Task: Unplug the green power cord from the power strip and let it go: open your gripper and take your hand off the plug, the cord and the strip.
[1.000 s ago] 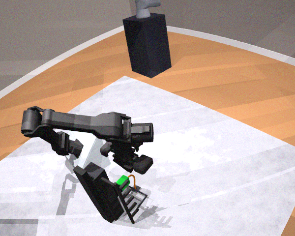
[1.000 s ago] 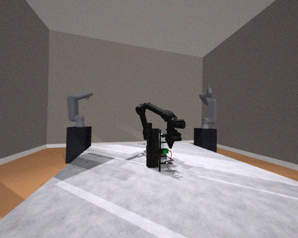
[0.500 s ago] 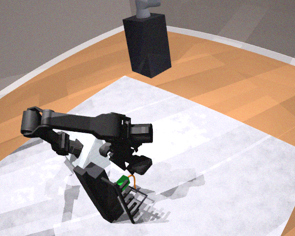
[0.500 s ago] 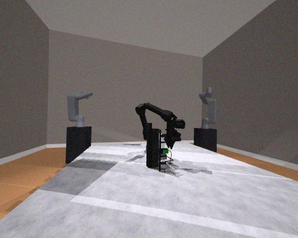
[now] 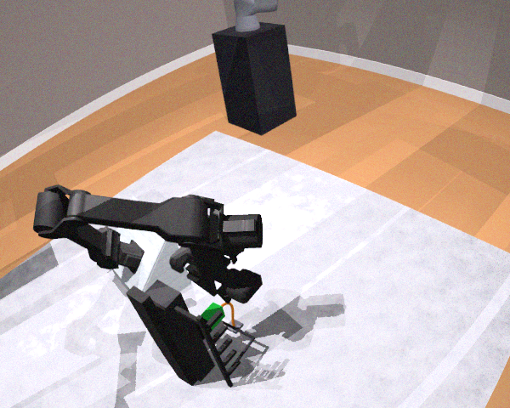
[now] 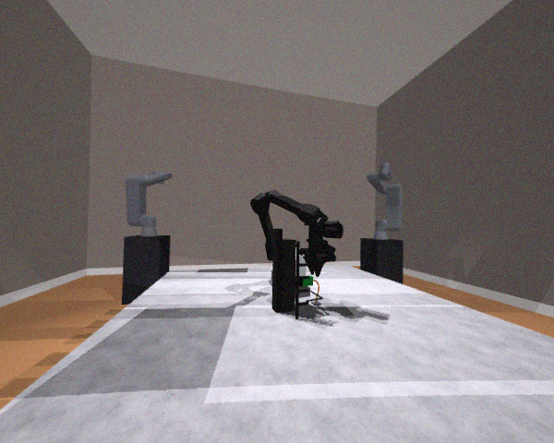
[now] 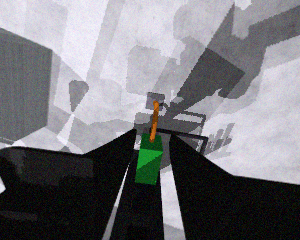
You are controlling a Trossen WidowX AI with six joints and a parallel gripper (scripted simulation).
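Right now my gripper tip is 2 cm short of the green plug, 6 cm to the left of it and 1 cm above it. Round my gripper tip: black power strip: 3 cm ahead, 14 cm to the right, 2 cm above.
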